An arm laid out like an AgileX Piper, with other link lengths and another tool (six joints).
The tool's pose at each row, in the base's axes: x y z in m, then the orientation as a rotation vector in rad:
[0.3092 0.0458 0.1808 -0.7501 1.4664 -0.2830]
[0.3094 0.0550 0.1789 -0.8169 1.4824 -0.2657]
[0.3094 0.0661 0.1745 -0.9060 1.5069 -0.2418]
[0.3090 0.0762 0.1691 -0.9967 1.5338 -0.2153]
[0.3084 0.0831 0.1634 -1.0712 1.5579 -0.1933]
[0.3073 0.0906 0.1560 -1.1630 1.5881 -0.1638]
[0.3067 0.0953 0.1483 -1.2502 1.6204 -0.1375]
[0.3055 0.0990 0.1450 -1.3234 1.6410 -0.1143]
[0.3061 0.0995 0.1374 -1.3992 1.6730 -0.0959]
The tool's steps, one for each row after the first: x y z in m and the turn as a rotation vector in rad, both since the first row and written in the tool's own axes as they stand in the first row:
[-0.0040 0.0080 0.0029 -0.0589 0.0121 -0.0263]
[-0.0072 0.0190 0.0064 -0.1386 0.0323 -0.0600]
[-0.0091 0.0299 0.0092 -0.2210 0.0557 -0.0924]
[-0.0088 0.0387 0.0110 -0.2890 0.0780 -0.1183]
[-0.0076 0.0491 0.0126 -0.3738 0.1069 -0.1485]
[-0.0044 0.0575 0.0139 -0.4537 0.1398 -0.1771]
[-0.0042 0.0625 0.0140 -0.5195 0.1627 -0.2019]
[0.0016 0.0674 0.0152 -0.5866 0.1987 -0.2281]

